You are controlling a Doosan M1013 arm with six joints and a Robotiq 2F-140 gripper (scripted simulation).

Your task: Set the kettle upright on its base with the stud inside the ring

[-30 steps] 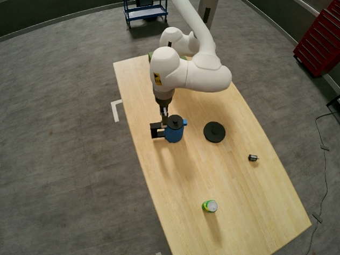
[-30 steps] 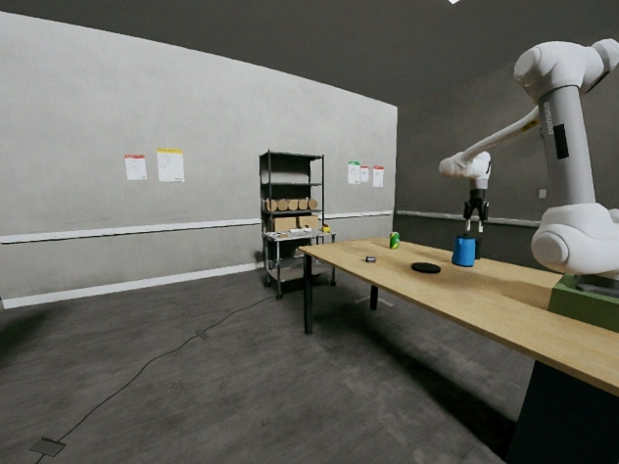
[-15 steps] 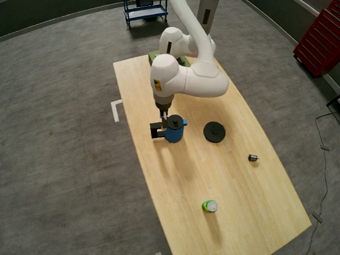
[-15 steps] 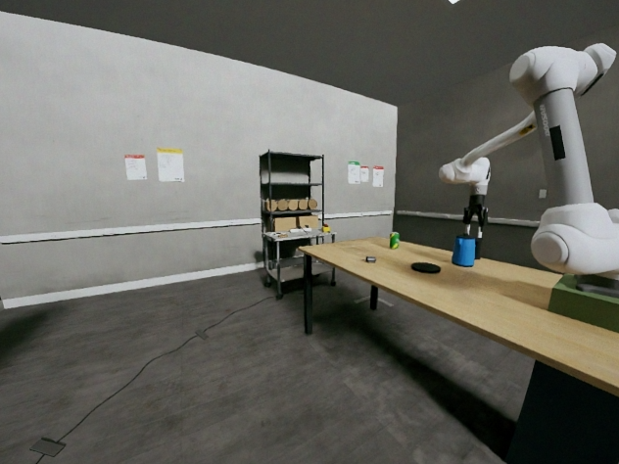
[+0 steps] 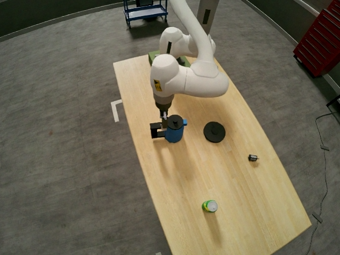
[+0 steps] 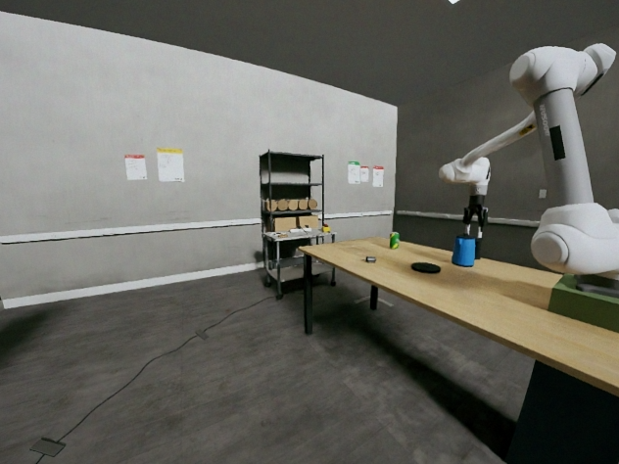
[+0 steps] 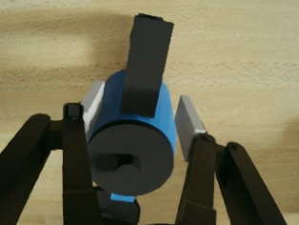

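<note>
Right now my hand is 1 cm short of the blue kettle, 3 cm to the right of it and 10 cm above it. Also, from my hand: green can: 51 cm ahead, 1 cm to the left, 13 cm below; then round black base: 14 cm ahead, 31 cm to the left, 18 cm below.
</note>
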